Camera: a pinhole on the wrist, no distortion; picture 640 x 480 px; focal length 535.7 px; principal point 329.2 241.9 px. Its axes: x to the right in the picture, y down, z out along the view. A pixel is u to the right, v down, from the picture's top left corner.
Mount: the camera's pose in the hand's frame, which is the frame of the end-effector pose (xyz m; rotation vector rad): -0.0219 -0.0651 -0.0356 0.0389 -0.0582 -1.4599
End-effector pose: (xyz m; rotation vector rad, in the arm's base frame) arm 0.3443 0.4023 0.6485 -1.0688 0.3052 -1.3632
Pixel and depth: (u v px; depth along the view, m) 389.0 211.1 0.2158
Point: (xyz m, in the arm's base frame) 0.4075 0.5342 0.7922
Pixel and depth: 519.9 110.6 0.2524
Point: 0.3767 0.5991 0.8465
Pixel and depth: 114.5 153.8 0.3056
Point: 0.5451 0.6024 0.7062
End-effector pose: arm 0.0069 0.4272 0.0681 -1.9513 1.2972 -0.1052
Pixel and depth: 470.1 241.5 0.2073
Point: 0.1600 0.5671 0.0327
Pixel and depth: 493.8 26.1 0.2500
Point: 0.1538 0.6747 0.0613
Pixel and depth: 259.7 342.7 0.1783
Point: 0.0994 0.5154 -0.0079
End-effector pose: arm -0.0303 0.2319 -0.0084 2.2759 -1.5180 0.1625
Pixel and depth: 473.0 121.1 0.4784
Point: 0.0395 0.2538 -0.5054
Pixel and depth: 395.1 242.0 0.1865
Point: 0.0169 0.2288 -0.1785
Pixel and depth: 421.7 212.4 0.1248
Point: 0.0232 0.2555 -0.1228
